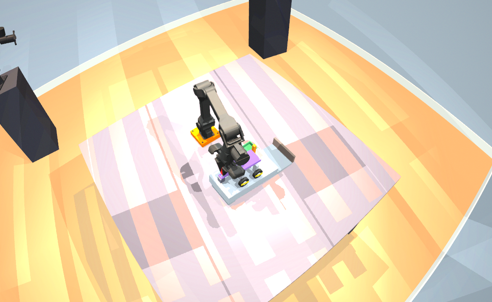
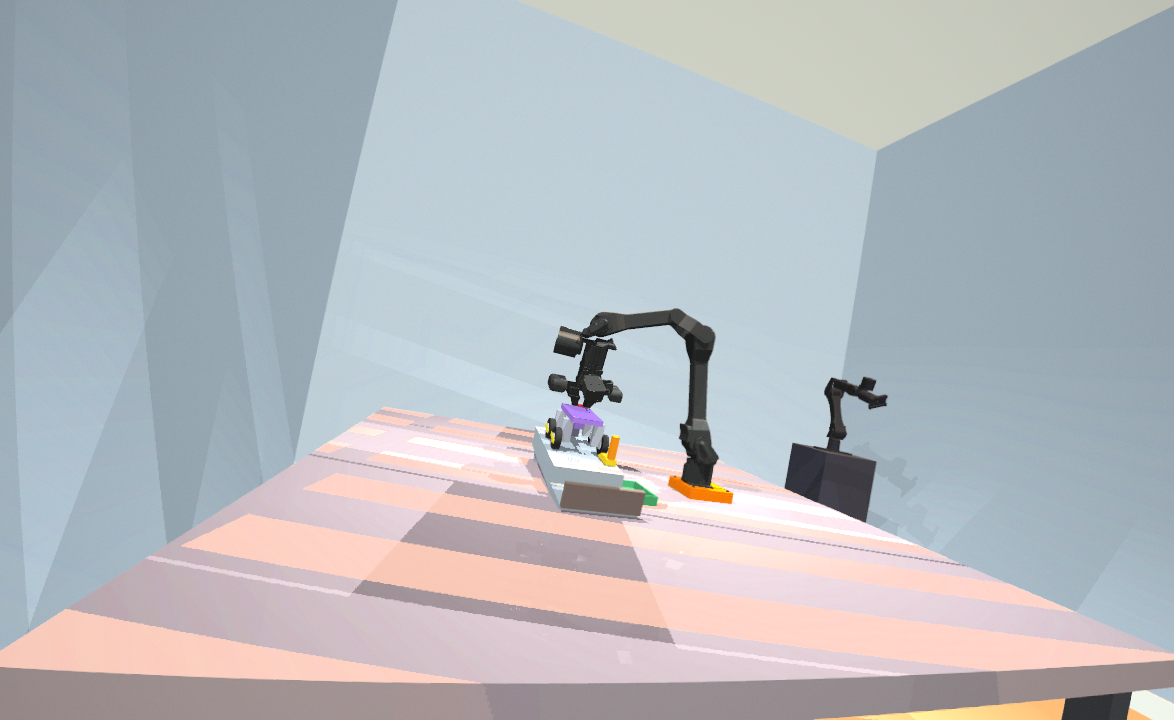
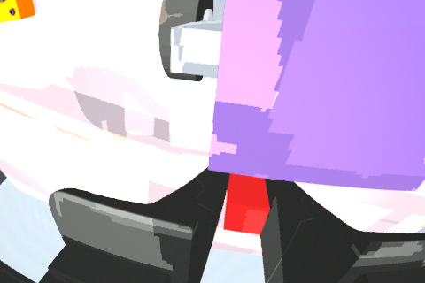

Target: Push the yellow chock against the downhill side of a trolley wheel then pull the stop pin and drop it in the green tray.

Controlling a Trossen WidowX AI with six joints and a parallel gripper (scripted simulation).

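Now: the stop pin right at my gripper tip. The rest, counted from my gripper tip: green tray 19 cm to the left, 13 cm below, 12 cm behind; then purple-decked trolley 10 cm to the left, 2 cm below, 1 cm ahead; then yellow chock 17 cm to the left, 6 cm behind, 4 cm below.
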